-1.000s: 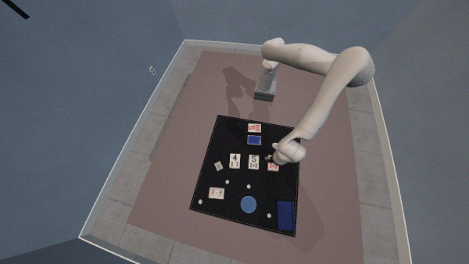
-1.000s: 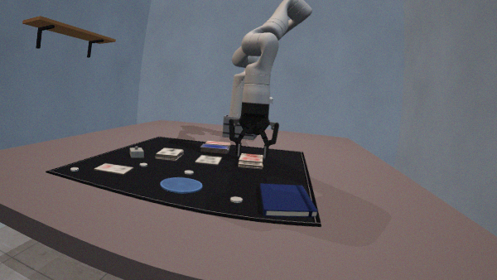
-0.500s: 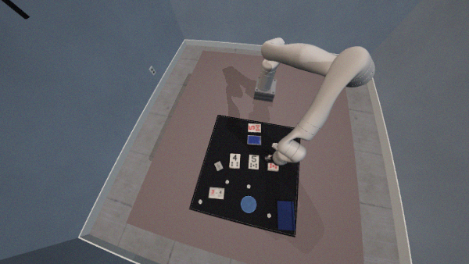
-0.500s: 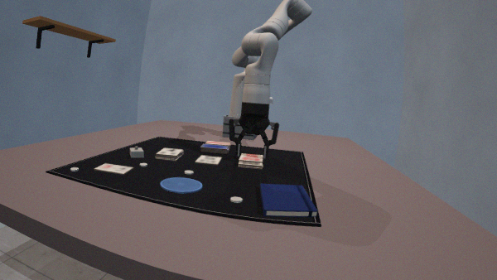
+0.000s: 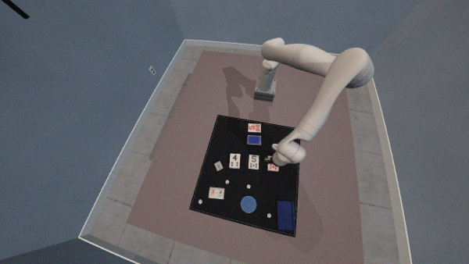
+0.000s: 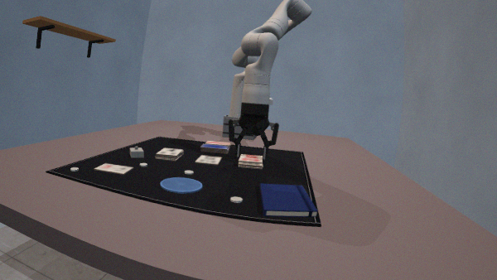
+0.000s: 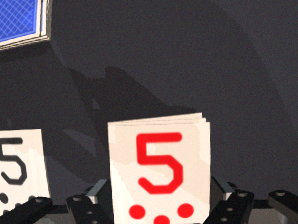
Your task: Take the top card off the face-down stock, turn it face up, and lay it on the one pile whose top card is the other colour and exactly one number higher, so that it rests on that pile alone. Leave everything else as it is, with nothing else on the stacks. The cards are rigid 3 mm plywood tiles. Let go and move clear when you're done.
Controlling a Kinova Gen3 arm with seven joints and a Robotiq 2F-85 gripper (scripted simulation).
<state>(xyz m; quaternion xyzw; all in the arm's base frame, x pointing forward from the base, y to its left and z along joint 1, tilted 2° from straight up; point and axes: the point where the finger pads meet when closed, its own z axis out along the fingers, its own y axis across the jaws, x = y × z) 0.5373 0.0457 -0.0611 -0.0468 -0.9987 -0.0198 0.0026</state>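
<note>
Now: hand 20 mm short of the black mat, 140 mm to the left of it and 40 mm above it. Also, from my hand: blue disc: 230 mm ahead, 150 mm to the right, 30 mm below; then grey block: 30 mm ahead, 340 mm to the right, 10 mm below; then blue book: 280 mm ahead, 60 mm to the left, 20 mm below.
</note>
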